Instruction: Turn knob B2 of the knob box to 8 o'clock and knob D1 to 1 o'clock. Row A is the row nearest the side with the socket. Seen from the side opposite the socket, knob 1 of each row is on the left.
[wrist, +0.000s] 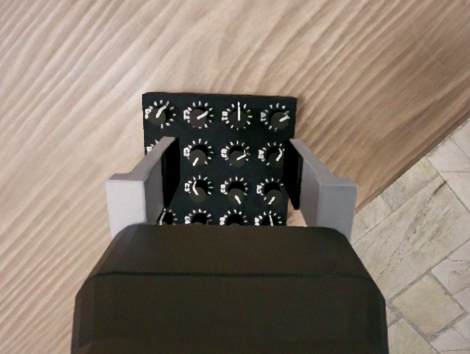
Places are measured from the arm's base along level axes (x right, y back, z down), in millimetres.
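Pixels of known places: gripper, between the fingertips: (231, 159).
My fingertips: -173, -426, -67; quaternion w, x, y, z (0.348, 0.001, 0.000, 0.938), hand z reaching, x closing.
Observation:
Behind a point stands the place of what it marks, as x, y, z.
The black knob box (218, 136) @[-169, -436, 12] lies on the wooden table in the wrist view, its columns D, C, B, A running left to right and number 1 at the top. Knob B2 (237, 160) @[-187, -437, -3] sits near the middle; its white pointer aims right and slightly up in the picture. Knob D1 (157, 118) @[-129, -450, -3] is at the upper left corner; its pointer aims up and to the right. My gripper (231, 159) @[-173, -426, -67] is open and empty, its fingers on either side of columns C to A. The left finger mostly hides D2 and D3. The gripper body hides the box's lower edge. No socket shows.
Neighbouring knobs B1 (239, 118) @[-169, -415, -4], C2 (198, 155) @[-165, -452, -3], A2 (274, 155) @[-204, -418, -3] and B3 (235, 194) @[-203, -456, -3] surround B2. C1 (199, 118) @[-150, -432, -3] is beside D1. The wooden table (90, 60) @[-63, -459, 35] ends in a diagonal edge at the right, with stone floor (425, 240) beyond.

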